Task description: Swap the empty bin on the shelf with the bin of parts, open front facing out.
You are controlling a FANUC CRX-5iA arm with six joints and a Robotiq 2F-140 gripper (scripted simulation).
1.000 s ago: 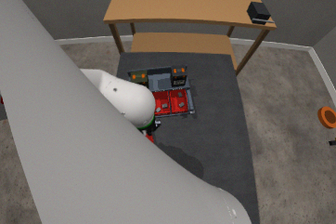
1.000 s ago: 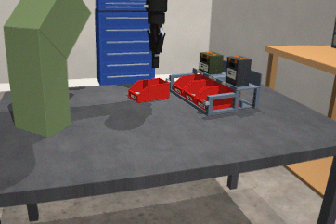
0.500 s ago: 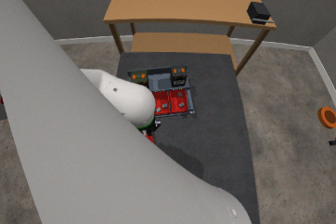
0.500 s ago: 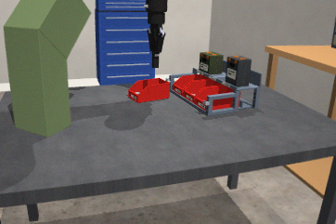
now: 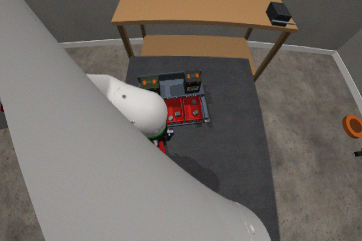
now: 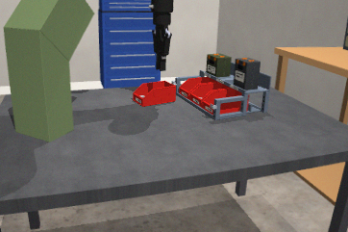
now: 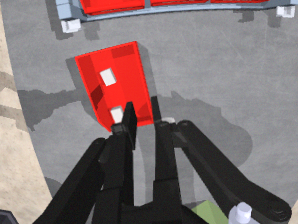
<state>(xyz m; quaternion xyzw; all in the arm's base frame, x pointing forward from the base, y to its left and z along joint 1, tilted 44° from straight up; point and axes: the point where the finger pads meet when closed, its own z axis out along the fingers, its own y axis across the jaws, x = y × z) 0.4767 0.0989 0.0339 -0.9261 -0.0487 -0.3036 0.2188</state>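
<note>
Right now the part is 18 cm below my hand, 7 cm to the left of it and 1 cm ahead of it. Round my hand: grey shelf: 26 cm ahead, 12 cm below, 4 cm to the right; then dark box: 34 cm ahead, 15 cm to the right, 3 cm below.
</note>
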